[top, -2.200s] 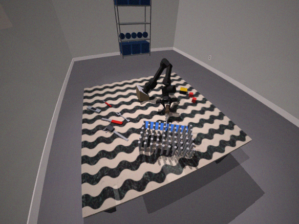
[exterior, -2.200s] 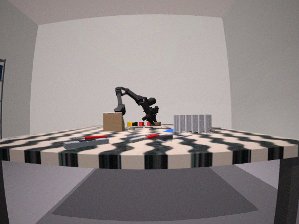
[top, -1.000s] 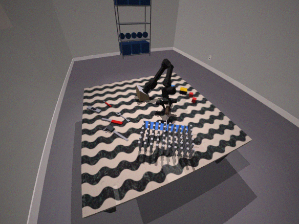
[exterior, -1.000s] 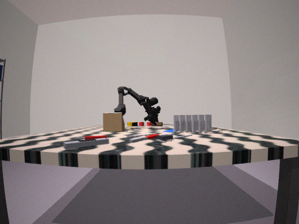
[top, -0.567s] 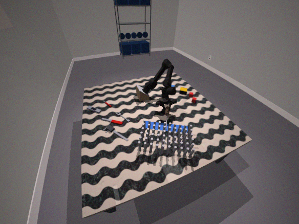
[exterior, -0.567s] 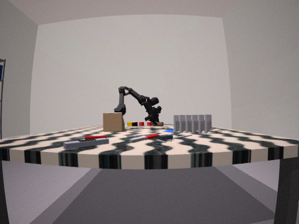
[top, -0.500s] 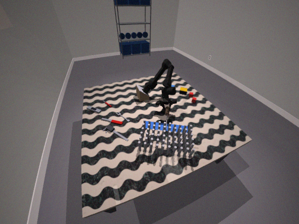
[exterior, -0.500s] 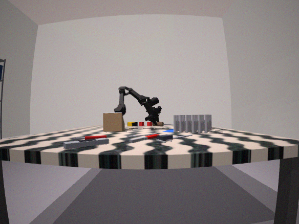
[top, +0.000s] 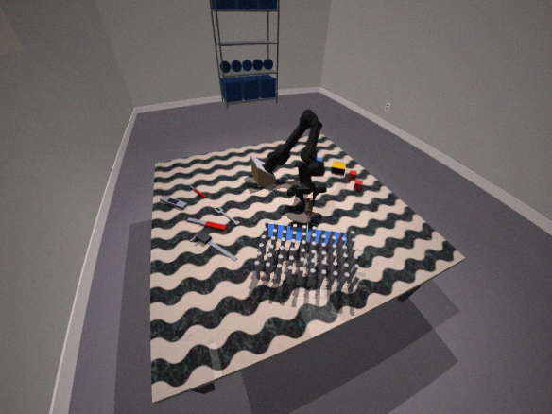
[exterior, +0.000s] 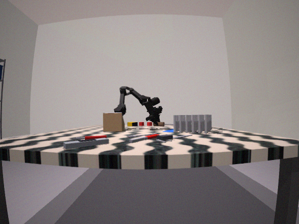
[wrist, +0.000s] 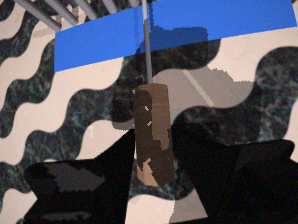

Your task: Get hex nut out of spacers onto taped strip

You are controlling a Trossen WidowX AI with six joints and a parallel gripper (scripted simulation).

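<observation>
The blue taped strip is 13 cm ahead of my gripper tip, 8 cm to the right of it and 4 cm below it. Also, from my gripper tip: thin hook tool: 9 cm ahead, 5 cm to the right; small wrench: 39 cm to the right, 11 cm behind, 3 cm below; yellow block: 36 cm to the left, 27 cm behind, 2 cm below.
</observation>
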